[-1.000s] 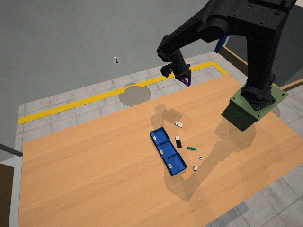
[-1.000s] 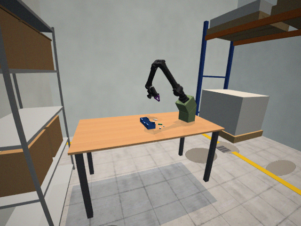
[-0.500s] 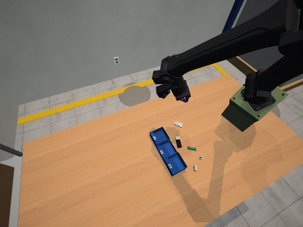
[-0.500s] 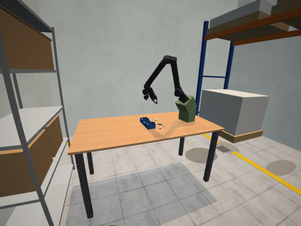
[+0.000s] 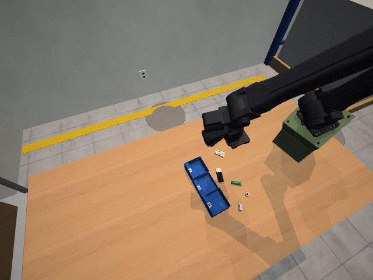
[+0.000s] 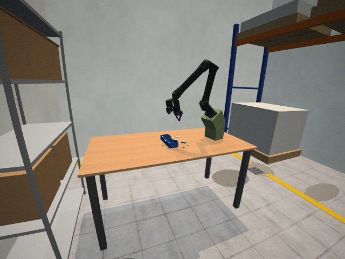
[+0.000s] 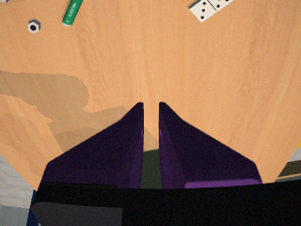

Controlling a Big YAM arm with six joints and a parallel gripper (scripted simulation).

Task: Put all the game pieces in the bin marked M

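Now: the blue bin 180 mm below my hand, 110 mm ahead of it and 70 mm to the left of it. The rest, counted from my hand: green cylinder: 200 mm below, 90 mm to the left, 30 mm behind; white domino: 200 mm below, 70 mm to the right, 20 mm behind; grey nut: 200 mm below, 150 mm to the left, 50 mm behind.
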